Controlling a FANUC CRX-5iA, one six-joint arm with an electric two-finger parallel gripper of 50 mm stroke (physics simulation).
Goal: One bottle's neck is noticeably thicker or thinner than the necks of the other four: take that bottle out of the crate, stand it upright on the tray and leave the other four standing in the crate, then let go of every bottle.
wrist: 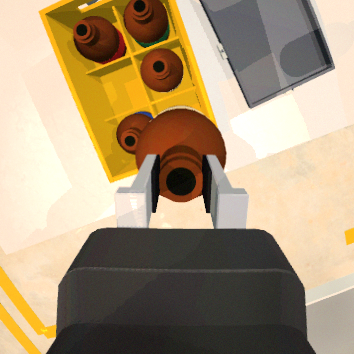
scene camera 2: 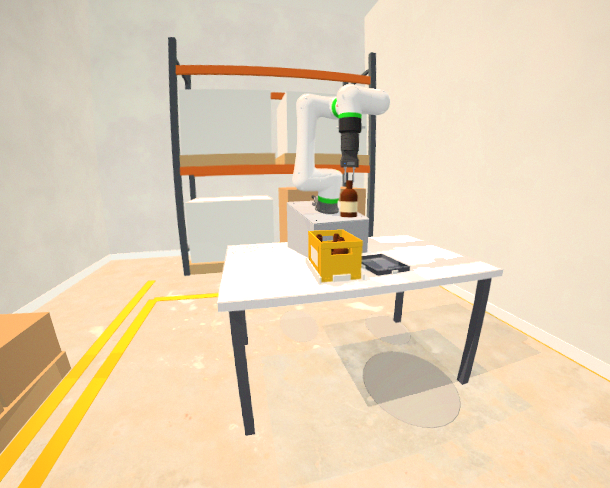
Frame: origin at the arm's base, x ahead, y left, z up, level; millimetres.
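Where they show: gripper, fingertip midpoint: (wrist: 180, 171) (scene camera 2: 349, 182); arm's base at its link origin: (scene camera 2: 326, 210).
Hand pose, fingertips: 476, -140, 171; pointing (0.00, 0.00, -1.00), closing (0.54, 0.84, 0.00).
Observation:
Each offset is from my fingertips to the top centre of the thing, as dx, dy, dz. "pt": to the spot under its first point. Level surfaces: height alone.
My gripper (scene camera 2: 349, 177) (wrist: 180, 171) is shut on the neck of a brown bottle with a cream label @[+2, -2, +10] (scene camera 2: 349, 195) (wrist: 181, 135). The bottle hangs upright, well above the table and the crate's top. The yellow crate @[-97, -23, -246] (scene camera 2: 341, 268) (wrist: 80, 117) stands on the table. In the wrist view four brown bottles show in its compartments: one with a red label @[-196, -48, -258] (wrist: 100, 42), one with a green label @[pt -157, +43, -296] (wrist: 150, 22), one with no label colour showing (wrist: 167, 77) and one with a blue label @[pt -36, -71, -280] (wrist: 131, 127), partly covered by the held bottle. The dark tray @[-57, +235, -396] (scene camera 2: 385, 264) (wrist: 250, 103) lies beside the crate.
The white table @[dz -421] (scene camera 2: 264, 292) carries the crate and tray. The robot's grey pedestal (scene camera 2: 341, 231) stands behind it. A storage rack (scene camera 2: 175, 152) with large boxes stands at the back. Brown cartons (scene camera 2: 22, 346) stand at the left of the scene view.

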